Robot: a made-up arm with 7 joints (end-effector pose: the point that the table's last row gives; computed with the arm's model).
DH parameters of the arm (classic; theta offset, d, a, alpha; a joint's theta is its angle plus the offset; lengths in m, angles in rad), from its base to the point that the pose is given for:
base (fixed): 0 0 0 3.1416
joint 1: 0 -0.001 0.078 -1.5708
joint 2: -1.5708 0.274 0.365 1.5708
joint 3: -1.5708 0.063 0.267 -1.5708
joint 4: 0 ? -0.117 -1.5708
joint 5: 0 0.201 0.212 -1.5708
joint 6: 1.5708 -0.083 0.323 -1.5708
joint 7: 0 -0.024 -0.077 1.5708
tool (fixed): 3.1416 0.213 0 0
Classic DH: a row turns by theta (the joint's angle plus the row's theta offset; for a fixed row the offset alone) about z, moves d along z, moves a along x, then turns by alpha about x.
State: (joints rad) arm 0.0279 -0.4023 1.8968 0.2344 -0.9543 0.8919 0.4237
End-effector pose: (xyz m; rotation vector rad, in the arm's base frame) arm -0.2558 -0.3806 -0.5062 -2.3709 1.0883 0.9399
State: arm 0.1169 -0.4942 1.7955 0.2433 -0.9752 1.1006 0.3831
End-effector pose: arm -0.2725 -0.3012 -0.4887 -2.0755 1.4595 0.9824
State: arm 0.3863 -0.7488 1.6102 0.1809 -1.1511 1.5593 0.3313
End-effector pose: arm -0.3222 -0.1646 -0.4874 -1.2424 2.3090 1.1808
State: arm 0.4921 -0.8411 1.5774 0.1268 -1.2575 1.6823 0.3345
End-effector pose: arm -0.3639 -0.1177 -0.5021 -0.9564 2.5480 1.2821
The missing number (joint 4, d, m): 0.148
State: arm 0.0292 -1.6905 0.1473 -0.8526 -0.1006 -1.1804 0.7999
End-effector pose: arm -0.4079 0.3634 0.4646 -0.3655 0.7751 0.0608
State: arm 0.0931 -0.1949 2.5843 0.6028 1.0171 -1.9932 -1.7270
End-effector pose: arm 0.2043 -0.5283 -0.5770 0.5892 -0.1691 -1.0819
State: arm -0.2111 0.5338 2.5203 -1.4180 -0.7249 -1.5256 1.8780
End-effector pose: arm -0.0065 -1.1411 -0.3008 1.3602 0.9893 -2.3124
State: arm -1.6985 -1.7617 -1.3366 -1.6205 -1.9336 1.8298 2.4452
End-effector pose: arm 0.2893 0.3427 -0.1623 -2.5051 -0.9536 -1.4319
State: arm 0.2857 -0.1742 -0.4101 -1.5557 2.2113 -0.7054 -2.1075
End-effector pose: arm 0.1128 -0.1067 0.0241 -0.1506 -1.4862 -1.5834
